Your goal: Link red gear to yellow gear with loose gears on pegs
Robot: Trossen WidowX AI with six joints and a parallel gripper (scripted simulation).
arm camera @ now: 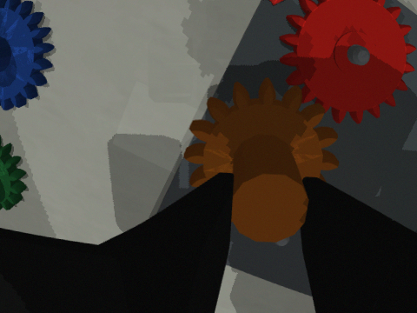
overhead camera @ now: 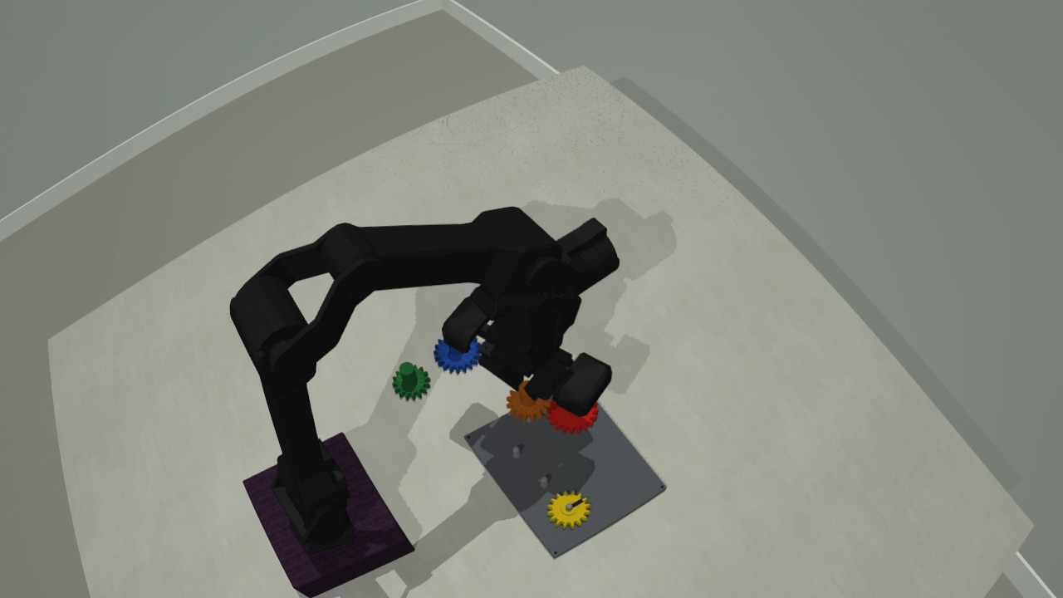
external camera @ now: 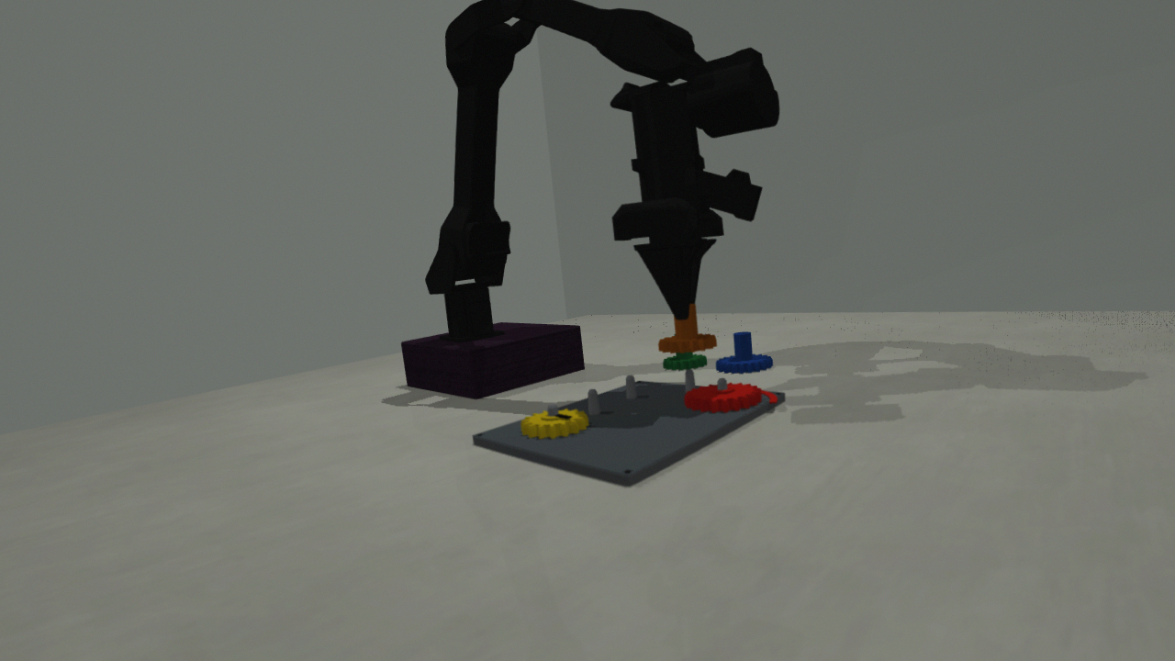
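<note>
The red gear is 6 cm below my gripper tip, 5 cm ahead of it and 2 cm to the right of it. From my gripper tip the other things lie so: orange gear: 1 cm below; blue gear: 14 cm to the left, 6 cm below, 4 cm behind; red arrow: 7 cm below, 7 cm ahead, 2 cm to the left.
</note>
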